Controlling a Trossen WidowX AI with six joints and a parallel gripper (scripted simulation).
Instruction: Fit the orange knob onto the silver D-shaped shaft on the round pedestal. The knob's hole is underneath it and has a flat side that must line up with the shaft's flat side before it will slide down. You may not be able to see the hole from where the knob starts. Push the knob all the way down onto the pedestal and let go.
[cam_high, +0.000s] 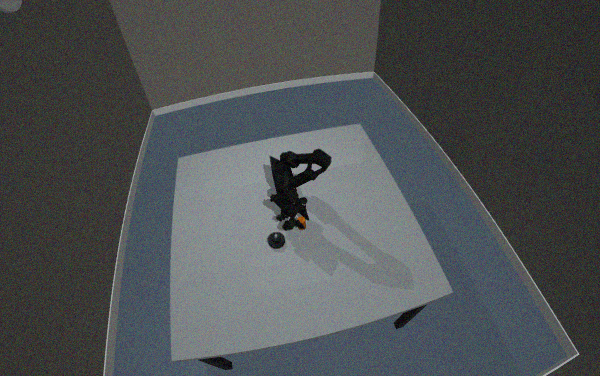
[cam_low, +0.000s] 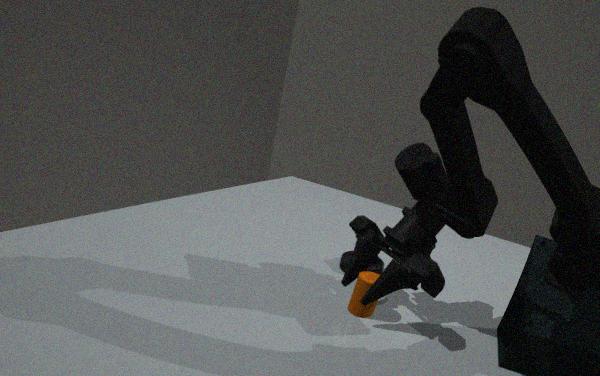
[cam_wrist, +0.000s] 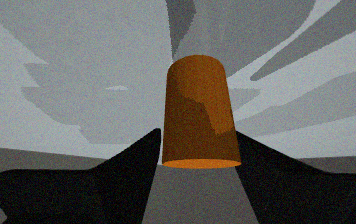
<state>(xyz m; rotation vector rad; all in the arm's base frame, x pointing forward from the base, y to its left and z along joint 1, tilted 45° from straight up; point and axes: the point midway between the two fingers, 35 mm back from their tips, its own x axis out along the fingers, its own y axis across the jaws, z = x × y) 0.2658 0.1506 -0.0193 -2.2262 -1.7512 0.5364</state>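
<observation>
Right now the orange knob is 20 mm to the right of my gripper tip, 10 mm behind it and 10 mm above it. The rest, counted from my gripper tip: round dark pedestal (150 mm to the right, 60 mm ahead).
</observation>
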